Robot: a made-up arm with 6 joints.
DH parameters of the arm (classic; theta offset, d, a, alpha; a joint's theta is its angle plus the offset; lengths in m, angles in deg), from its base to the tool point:
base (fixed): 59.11 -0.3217 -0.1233 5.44
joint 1: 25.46 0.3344 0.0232 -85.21
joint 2: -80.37 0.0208 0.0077 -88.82
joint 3: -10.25 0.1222 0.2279 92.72
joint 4: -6.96 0.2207 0.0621 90
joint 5: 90 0.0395 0.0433 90
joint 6: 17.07 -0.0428 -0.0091 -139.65
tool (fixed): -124.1 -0.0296 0 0
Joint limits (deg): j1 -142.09..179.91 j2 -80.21..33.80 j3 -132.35..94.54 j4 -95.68..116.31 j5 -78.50..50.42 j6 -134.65..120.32
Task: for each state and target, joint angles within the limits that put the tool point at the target. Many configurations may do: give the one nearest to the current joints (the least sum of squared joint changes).
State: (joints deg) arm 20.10 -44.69 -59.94 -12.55 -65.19 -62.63
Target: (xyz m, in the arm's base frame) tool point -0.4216 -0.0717 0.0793
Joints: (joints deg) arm 7.89 -48.27 -43.46 -22.99 -63.11 -65.46
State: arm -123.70 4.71 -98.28 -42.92 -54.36 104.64
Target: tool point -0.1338 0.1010 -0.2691
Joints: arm -110.28 21.45 -108.22 -37.93 -54.20 104.00
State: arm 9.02 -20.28 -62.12 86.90 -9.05 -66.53
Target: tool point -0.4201 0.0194 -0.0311
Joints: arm 12.42 -18.88 -60.39 93.43 8.20 -60.43
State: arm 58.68 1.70 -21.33 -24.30 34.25 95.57
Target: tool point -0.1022 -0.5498 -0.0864
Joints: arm 96.02 8.59 -50.95 17.32 -20.76 94.43
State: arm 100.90 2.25 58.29 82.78 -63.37 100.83
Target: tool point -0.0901 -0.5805 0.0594
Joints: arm 141.56 33.67 14.44 109.24 -65.70 95.53
